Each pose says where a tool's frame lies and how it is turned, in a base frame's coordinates. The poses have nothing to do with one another.
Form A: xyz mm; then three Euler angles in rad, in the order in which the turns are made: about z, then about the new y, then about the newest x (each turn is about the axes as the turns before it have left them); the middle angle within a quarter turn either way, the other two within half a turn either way.
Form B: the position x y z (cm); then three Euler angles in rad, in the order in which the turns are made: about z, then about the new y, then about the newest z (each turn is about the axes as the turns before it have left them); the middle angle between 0 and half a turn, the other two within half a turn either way. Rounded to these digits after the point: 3 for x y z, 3 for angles.
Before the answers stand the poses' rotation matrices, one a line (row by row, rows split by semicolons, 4 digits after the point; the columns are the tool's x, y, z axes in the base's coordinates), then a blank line. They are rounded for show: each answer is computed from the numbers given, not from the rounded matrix.
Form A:
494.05 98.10 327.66 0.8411 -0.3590 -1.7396
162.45 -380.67 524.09 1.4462 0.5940 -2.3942
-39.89 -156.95 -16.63 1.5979 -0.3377 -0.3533
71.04 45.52 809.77 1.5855 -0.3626 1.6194
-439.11 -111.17 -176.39 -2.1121 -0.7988 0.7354
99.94 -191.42 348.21 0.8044 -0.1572 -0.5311
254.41 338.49 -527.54 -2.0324 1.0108 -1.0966
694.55 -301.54 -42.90 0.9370 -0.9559 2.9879
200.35 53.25 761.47 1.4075 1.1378 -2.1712
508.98 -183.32 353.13 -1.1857 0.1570 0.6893
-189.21 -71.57 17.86 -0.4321 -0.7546 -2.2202
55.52 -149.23 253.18 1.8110 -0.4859 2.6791
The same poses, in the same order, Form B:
0.6241 0.3561 -0.6954; 0.6979 0.1462 0.7012; 0.3513 -0.9229 -0.1573
0.1030 0.6805 -0.7255; 0.8223 -0.4686 -0.3229; -0.5597 -0.5633 -0.6078
-0.0256 -0.9410 -0.3374; 0.9432 0.0892 -0.3201; 0.3313 -0.3265 0.8852
-0.0137 0.0538 0.9985; 0.9349 -0.3535 0.0319; 0.3547 0.9339 -0.0454
-0.3594 0.8832 -0.3012; -0.5978 0.0299 0.8011; 0.7165 0.4680 0.5173
0.6850 -0.5662 -0.4585; 0.7115 0.6551 0.2540; 0.1566 -0.5002 0.8516
-0.2366 0.7446 0.6242; -0.4756 0.4715 -0.7426; -0.8473 -0.4726 0.2426
0.3416 0.7222 0.6014; 0.4648 -0.6860 0.5598; 0.8168 0.0883 -0.5701
0.0682 0.4357 -0.8975; 0.4140 -0.8308 -0.3719; -0.9077 -0.3462 -0.2371
0.3710 0.7525 -0.5441; -0.9154 0.1977 -0.3507; -0.1564 0.6282 0.7622
0.6616 0.2422 0.7097; -0.3051 -0.7776 0.5498; 0.6850 -0.5802 -0.4406
-0.2104 0.9188 0.3339; 0.8589 0.0105 0.5121; 0.4670 0.3945 -0.7914

49.405 9.810 32.766 2.352 1.729 -1.935
16.245 -38.067 52.409 -2.723 2.224 -0.789
-3.989 -15.695 -1.663 -2.383 0.484 -2.364
7.104 4.552 80.977 0.032 1.616 1.934
-43.911 -11.117 -17.639 1.930 1.027 2.563
9.994 -19.142 34.821 2.636 0.552 -1.874
25.441 33.849 -52.754 -0.872 1.326 -0.509
69.455 -30.154 -4.290 0.750 2.177 3.034
20.035 5.325 76.147 -2.749 1.810 -0.364
50.898 -18.332 35.313 -2.569 0.704 1.327
-18.921 -7.157 1.786 0.659 2.027 -2.439
5.552 -14.923 25.318 0.993 2.484 2.440

